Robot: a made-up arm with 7 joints.
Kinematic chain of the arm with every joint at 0, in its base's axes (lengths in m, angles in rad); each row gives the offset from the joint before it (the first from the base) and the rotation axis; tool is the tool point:
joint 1: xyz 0 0 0 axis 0 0.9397 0.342
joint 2: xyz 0 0 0 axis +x
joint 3: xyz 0 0 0 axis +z
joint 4: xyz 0.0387 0 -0.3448 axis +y
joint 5: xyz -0.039 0 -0.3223 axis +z
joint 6: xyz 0 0 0 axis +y
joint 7: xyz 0 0 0 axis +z
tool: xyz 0 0 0
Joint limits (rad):
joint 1: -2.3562..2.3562
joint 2: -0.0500..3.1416
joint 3: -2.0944..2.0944
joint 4: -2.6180..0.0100
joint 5: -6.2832..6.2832
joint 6: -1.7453..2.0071
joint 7: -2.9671..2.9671
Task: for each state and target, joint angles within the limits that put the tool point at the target. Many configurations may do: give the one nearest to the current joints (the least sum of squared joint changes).
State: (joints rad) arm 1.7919 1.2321 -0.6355 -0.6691 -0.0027 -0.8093 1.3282
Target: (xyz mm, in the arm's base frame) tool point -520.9 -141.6 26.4
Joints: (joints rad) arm 2.0878 0.7390 -0.9982 -1.5043 -0.0027 -0.8093 1.3282
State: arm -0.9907 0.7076 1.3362 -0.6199 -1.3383 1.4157 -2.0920
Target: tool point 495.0 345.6 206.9
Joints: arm -1.4828 0.6564 1.0916 -0.8663 -1.3383 1.4157 -2.0920
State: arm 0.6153 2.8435 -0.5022 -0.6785 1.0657 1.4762 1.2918
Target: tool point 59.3 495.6 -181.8
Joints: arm 0.8134 1.9838 -0.6437 -1.5499 1.0657 1.4762 1.2918
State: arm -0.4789 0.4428 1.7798 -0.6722 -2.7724 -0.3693 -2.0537
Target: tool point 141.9 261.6 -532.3
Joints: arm -0.4008 -0.0500 1.8998 -1.0972 -2.7724 -0.3693 -2.0537
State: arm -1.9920 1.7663 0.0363 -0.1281 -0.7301 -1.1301 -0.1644
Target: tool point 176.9 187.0 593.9
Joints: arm -2.3398 1.0951 -0.1762 -0.7725 -0.7301 -1.1301 -0.1644
